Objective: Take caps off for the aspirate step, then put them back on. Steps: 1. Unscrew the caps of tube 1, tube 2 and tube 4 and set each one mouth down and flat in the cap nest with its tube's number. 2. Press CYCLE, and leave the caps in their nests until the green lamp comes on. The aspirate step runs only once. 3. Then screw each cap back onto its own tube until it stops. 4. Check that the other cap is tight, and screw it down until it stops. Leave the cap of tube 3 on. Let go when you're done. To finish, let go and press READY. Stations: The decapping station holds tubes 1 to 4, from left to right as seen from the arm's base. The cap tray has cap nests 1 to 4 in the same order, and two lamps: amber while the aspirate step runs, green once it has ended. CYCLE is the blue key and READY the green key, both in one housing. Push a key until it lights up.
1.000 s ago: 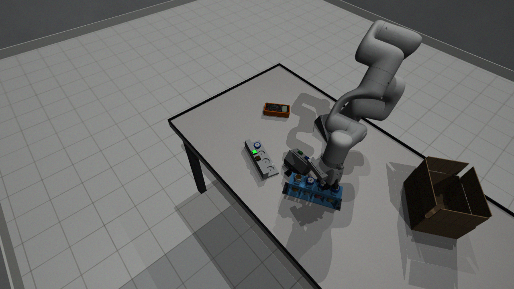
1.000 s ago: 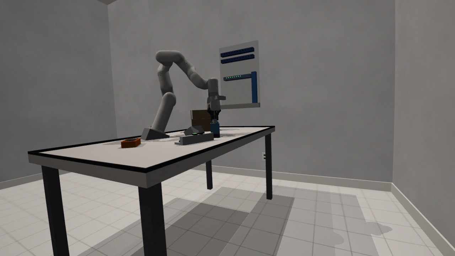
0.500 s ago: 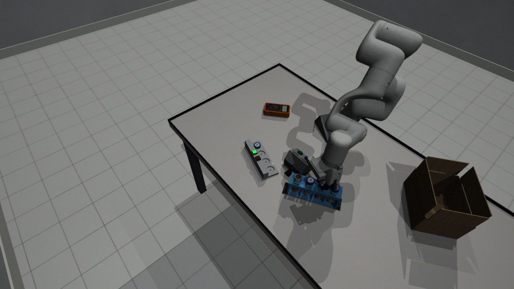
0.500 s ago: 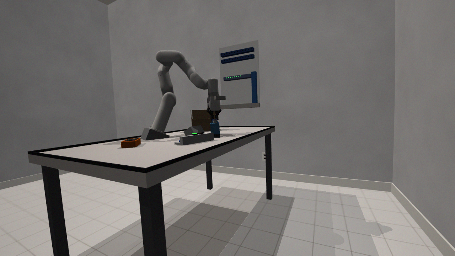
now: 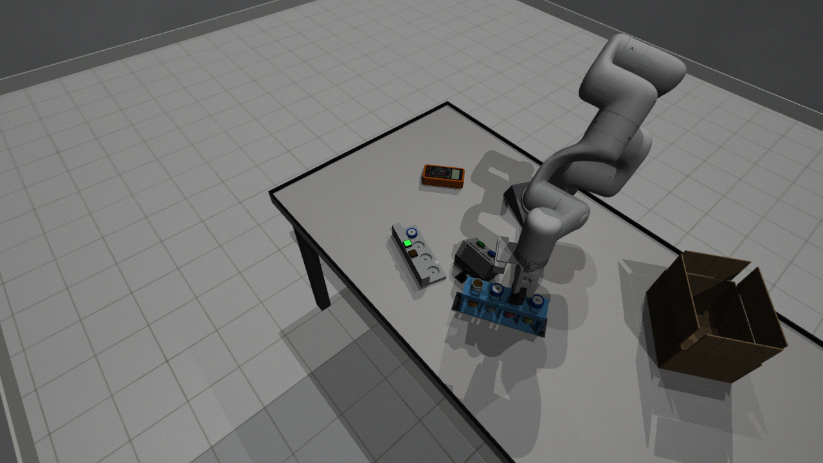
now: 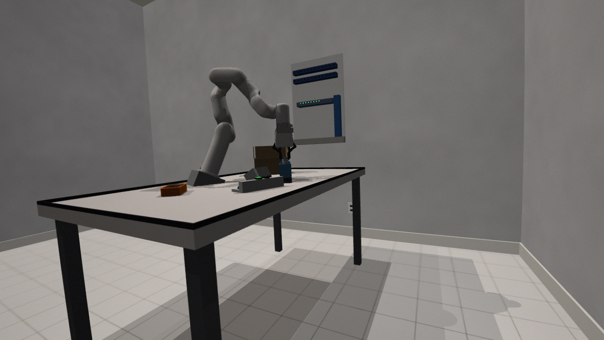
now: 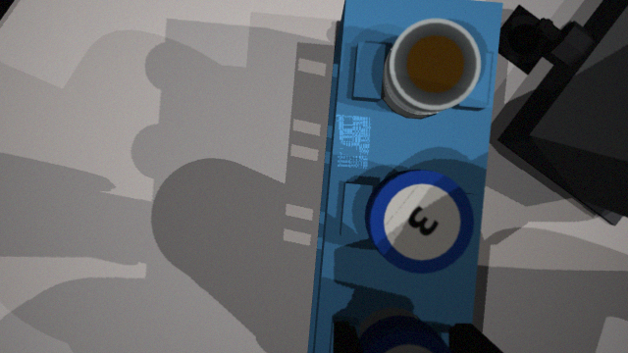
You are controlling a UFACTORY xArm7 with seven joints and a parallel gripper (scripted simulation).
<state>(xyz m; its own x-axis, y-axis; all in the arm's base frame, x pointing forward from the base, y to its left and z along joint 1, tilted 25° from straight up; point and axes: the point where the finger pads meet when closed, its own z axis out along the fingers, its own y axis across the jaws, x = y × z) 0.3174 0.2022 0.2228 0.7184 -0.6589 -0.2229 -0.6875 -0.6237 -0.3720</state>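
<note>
The cap 2 is 10 mm below my hand. Also, from my hand: cap 3 (40 mm to the right, 30 mm ahead, 20 mm below); blue key (170 mm to the right, 60 mm below, 50 mm behind); cap 1 (40 mm to the left, 40 mm behind, 20 mm below).
</note>
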